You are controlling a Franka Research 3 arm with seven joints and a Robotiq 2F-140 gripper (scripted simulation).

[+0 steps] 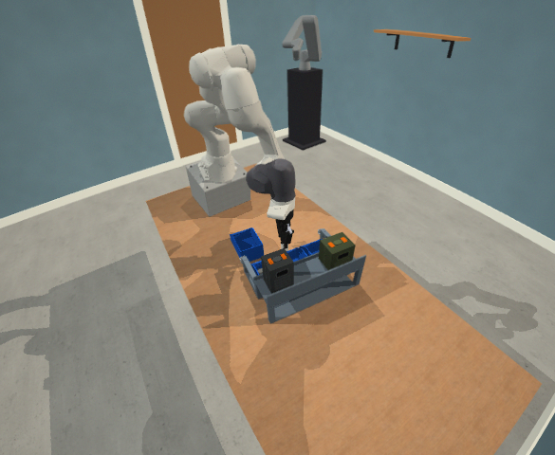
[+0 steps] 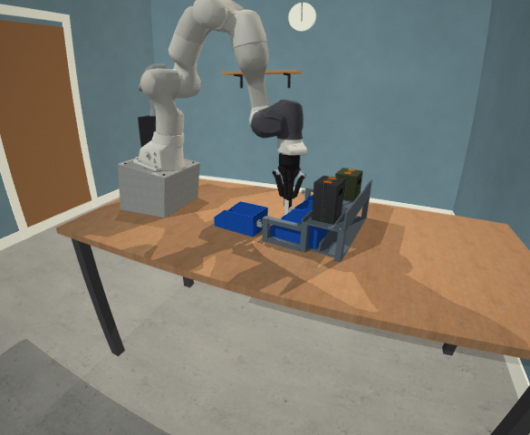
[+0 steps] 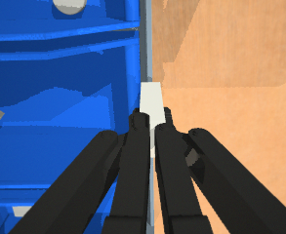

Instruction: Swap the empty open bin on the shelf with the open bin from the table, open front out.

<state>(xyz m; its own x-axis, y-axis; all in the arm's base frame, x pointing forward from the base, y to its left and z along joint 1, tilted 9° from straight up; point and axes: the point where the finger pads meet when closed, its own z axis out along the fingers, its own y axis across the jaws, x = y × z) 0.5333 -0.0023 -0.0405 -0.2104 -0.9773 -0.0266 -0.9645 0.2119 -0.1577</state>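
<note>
Right now the shelf lip is 5 cm below my hand. Round my hand: black box 16 cm ahead, 15 cm to the right, 10 cm above; green box 21 cm ahead, 7 cm to the left, 9 cm above.
</note>
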